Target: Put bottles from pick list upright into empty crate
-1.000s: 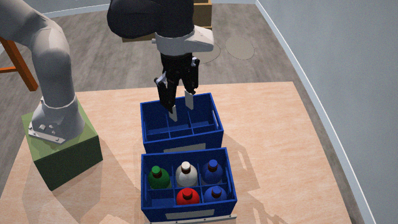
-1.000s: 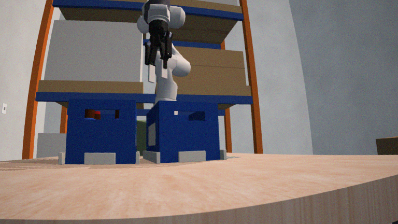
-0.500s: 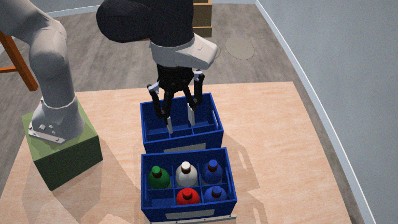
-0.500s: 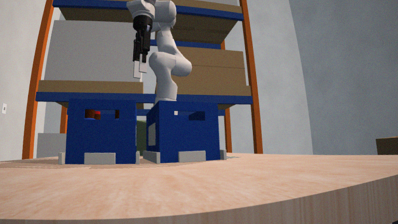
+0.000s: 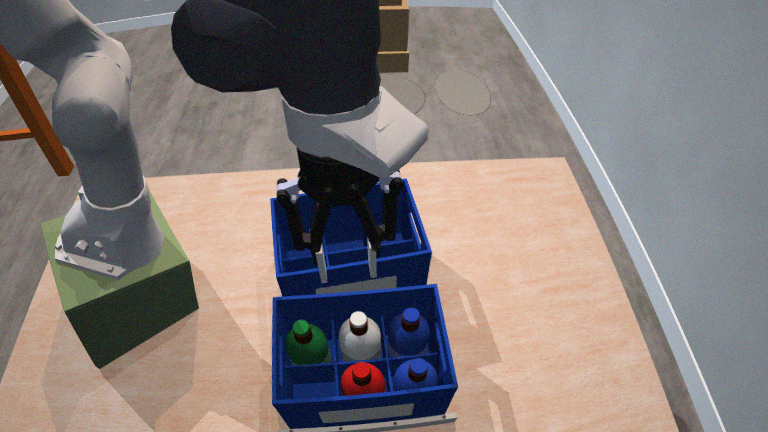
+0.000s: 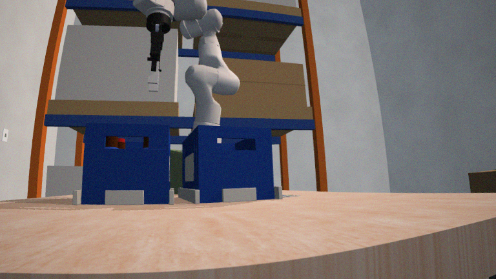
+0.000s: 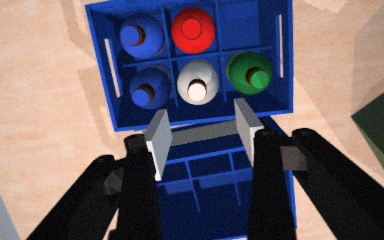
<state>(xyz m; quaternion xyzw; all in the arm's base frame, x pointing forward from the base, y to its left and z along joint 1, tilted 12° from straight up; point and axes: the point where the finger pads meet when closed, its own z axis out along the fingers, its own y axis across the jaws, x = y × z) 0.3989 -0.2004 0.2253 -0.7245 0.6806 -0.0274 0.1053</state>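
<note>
The green-labelled bottle lies 80 mm behind my hand and 260 mm below it. From my hand the other things lie so: red bottle: 10 mm ahead, 80 mm to the right, 260 mm below; then blue bottle: 90 mm ahead, 10 mm to the left, 260 mm below; then white bottle: 10 mm ahead, 10 mm to the left, 260 mm below.
</note>
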